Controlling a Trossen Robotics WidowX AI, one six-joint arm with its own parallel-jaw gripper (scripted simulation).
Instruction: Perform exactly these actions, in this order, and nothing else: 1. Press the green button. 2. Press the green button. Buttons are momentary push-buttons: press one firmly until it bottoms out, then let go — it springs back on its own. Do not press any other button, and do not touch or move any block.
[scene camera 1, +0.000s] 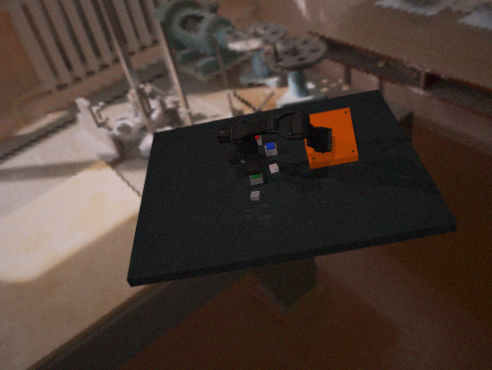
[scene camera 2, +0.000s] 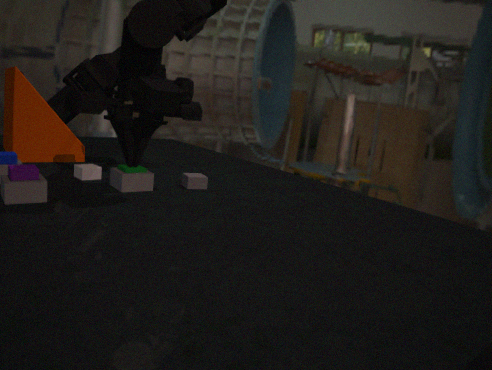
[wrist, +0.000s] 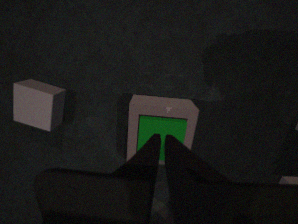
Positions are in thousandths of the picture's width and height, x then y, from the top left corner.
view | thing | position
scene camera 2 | gripper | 269, 453
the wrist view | gripper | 545, 627
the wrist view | green button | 498, 565
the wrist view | grey block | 129, 467
